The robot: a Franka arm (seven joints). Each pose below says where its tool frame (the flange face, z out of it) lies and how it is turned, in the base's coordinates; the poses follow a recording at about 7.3 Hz.
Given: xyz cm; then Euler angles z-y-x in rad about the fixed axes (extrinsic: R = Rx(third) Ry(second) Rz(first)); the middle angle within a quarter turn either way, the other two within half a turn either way.
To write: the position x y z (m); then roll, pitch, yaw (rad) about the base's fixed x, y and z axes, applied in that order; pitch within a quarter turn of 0, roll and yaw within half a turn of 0. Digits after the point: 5 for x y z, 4 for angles.
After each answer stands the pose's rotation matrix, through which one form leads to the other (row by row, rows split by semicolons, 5 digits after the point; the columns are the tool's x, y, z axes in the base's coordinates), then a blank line. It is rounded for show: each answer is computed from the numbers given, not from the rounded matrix.
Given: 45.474, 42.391, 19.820, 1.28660, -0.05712, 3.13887
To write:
0.45474, 0.42391, 0.19820, 3.0860, 0.0134, -1.2871
0.27993 -0.95832 -0.05709; -0.95993 -0.28024 -0.00272; -0.01339 0.05556 -0.99837

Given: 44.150, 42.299, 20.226, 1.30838, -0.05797, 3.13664
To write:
0.44150, 0.42299, 0.20226, 3.0843, 0.0102, -1.3088
0.25898 -0.96414 -0.05794; -0.96583 -0.25913 -0.00494; -0.01025 0.05724 -0.99831

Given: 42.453, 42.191, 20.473, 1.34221, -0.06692, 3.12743
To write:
0.42453, 0.42191, 0.20473, 3.0732, 0.0014, -1.3427
0.22609 -0.97181 -0.06687; -0.97410 -0.22566 -0.01413; -0.00136 0.06833 -0.99766

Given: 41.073, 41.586, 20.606, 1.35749, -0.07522, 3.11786
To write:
0.41073, 0.41586, 0.20606, 3.0631, -0.0073, -1.3581
0.21109 -0.97457 -0.07515; -0.97744 -0.20989 -0.02366; 0.00729 0.07845 -0.99689

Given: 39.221, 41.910, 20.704, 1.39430, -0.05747, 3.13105
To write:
0.39221, 0.41910, 0.20704, 3.0832, -0.0003, -1.3946
0.17529 -0.98284 -0.05744; -0.98452 -0.17498 -0.01053; 0.00029 0.05839 -0.99829

